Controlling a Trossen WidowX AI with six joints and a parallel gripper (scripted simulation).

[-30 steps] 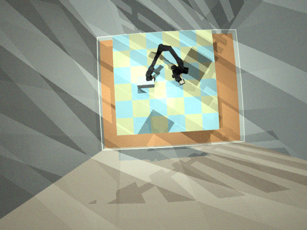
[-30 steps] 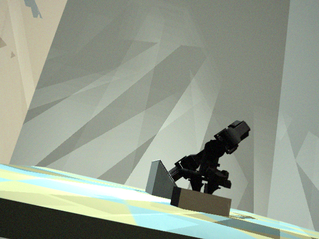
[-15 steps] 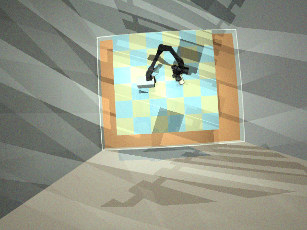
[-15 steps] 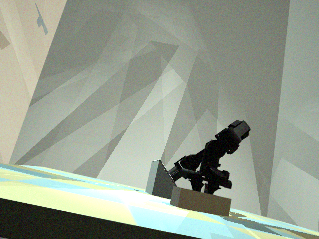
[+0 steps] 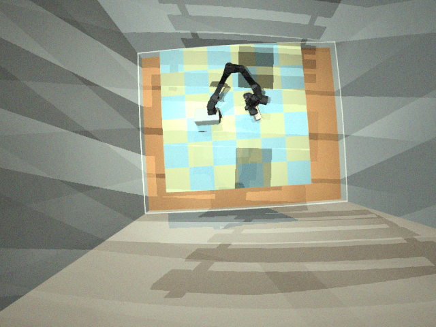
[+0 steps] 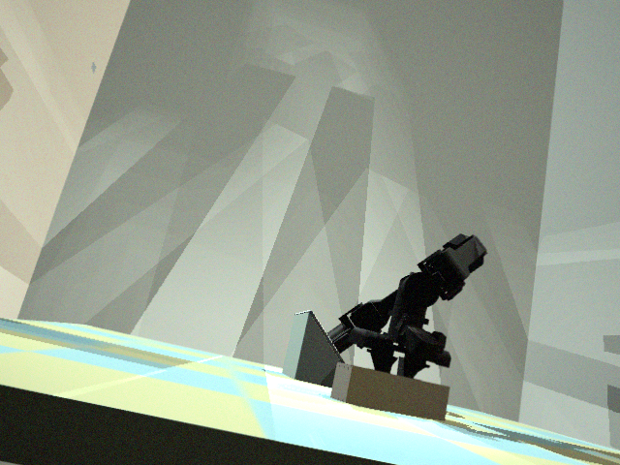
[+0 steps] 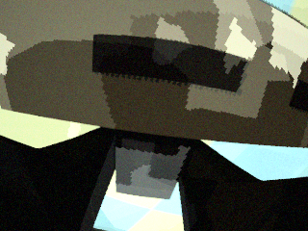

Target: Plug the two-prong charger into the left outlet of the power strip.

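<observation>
Right now the dark charger is 2 cm ahead of my gripper tip and 1 cm above it.
</observation>
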